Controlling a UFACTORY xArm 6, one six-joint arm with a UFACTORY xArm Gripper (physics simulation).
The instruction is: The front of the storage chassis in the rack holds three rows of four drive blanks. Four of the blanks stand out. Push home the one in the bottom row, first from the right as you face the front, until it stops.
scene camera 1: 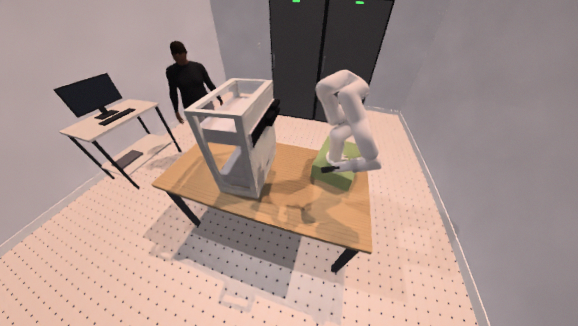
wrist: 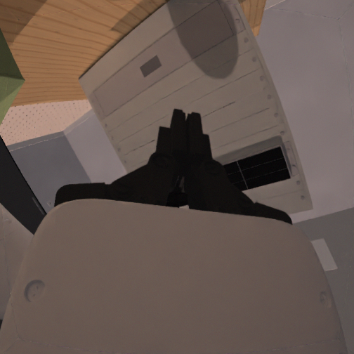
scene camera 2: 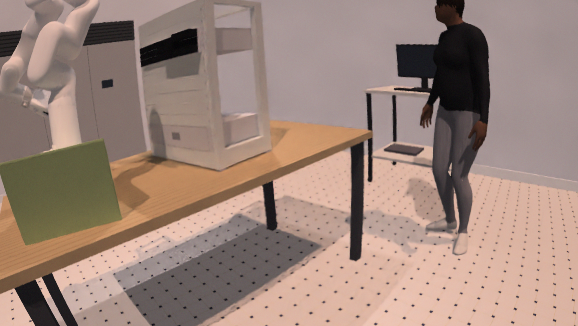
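Seen in the pictures: gripper, fingertip midpoint: (scene camera 1: 321, 170); arm's base at its link origin: (scene camera 1: 334, 157) (scene camera 2: 69, 157).
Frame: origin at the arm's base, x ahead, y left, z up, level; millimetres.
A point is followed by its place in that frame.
Observation:
The storage chassis (scene camera 1: 265, 121) {y 185, x 442, z 291 mm} (scene camera 2: 171, 47) {y 68, x 430, z 292 mm} (wrist: 262, 168) is a black band across the upper front of the pale rack (scene camera 1: 246, 150) {y 432, x 422, z 260 mm} (scene camera 2: 212, 100) {y -64, x 513, z 79 mm} (wrist: 250, 95). In the wrist view, thin lines divide its dark front, and my gripper hides part of it. The single blanks are too dark and small to tell apart, so I cannot tell which stand out. My gripper (scene camera 1: 323, 170) {y 282, x 50, z 119 mm} (scene camera 2: 46, 113) (wrist: 181, 129) is shut and empty, fingertips together. It is apart from the rack, in front of it and lower than the chassis in scene camera 1.
The arm stands on a green block (scene camera 1: 321, 171) (scene camera 2: 60, 195) {y -164, x -54, z -61 mm} (wrist: 9, 75) on the wooden table (scene camera 1: 295, 165) {y 21, x 291, z -172 mm} (scene camera 2: 320, 138) {y -37, x 1057, z -172 mm} (wrist: 60, 55). A person (scene camera 1: 187, 80) (scene camera 2: 462, 70) stands behind the rack, near a desk with a monitor (scene camera 1: 92, 95) (scene camera 2: 414, 61). Dark cabinets (scene camera 1: 298, 60) stand at the back.

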